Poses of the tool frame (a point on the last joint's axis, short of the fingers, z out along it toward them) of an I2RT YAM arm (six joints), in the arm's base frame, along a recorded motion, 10 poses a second.
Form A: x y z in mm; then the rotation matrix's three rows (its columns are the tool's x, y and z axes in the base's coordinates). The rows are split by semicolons.
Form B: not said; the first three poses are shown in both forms.
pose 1, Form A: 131 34 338; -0.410 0.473 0.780; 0.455 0.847 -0.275; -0.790 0.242 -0.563
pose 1, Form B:
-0.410 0.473 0.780 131
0.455 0.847 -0.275 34
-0.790 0.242 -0.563 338
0 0 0 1

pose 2, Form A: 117 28 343; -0.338 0.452 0.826; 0.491 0.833 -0.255; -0.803 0.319 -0.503
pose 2, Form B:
-0.338 0.452 0.826 117
0.491 0.833 -0.255 28
-0.803 0.319 -0.503 343
0 0 0 1

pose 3, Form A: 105 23 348; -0.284 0.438 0.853; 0.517 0.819 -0.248; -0.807 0.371 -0.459
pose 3, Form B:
-0.284 0.438 0.853 105
0.517 0.819 -0.248 23
-0.807 0.371 -0.459 348
0 0 0 1

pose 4, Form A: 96 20 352; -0.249 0.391 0.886; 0.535 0.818 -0.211; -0.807 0.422 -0.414
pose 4, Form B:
-0.249 0.391 0.886 96
0.535 0.818 -0.211 20
-0.807 0.422 -0.414 352
0 0 0 1

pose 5, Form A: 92 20 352; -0.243 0.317 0.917; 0.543 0.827 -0.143; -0.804 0.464 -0.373
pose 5, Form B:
-0.243 0.317 0.917 92
0.543 0.827 -0.143 20
-0.804 0.464 -0.373 352
0 0 0 1

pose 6, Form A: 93 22 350; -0.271 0.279 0.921; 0.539 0.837 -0.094; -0.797 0.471 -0.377
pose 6, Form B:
-0.271 0.279 0.921 93
0.539 0.837 -0.094 22
-0.797 0.471 -0.377 350
0 0 0 1

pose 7, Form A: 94 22 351; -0.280 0.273 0.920; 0.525 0.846 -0.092; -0.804 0.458 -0.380
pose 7, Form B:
-0.280 0.273 0.920 94
0.525 0.846 -0.092 22
-0.804 0.458 -0.380 351
0 0 0 1

